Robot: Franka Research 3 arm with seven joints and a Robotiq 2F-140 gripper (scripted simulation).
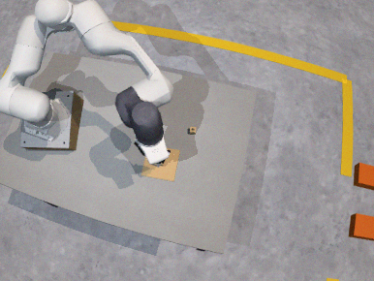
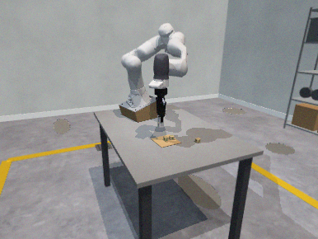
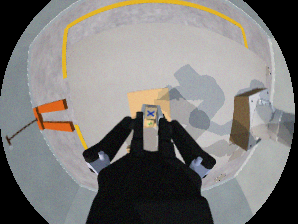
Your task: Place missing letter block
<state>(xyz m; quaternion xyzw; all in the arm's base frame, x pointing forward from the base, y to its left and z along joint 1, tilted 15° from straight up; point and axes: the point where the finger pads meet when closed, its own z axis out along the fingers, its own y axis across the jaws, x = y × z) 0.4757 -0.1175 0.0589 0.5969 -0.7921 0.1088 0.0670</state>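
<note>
My hand is 14 cm above the tan mat, 4 cm to the right of it and 1 cm short of it. Round my hand: block 19 cm to the left, 13 cm ahead, 12 cm below.
</note>
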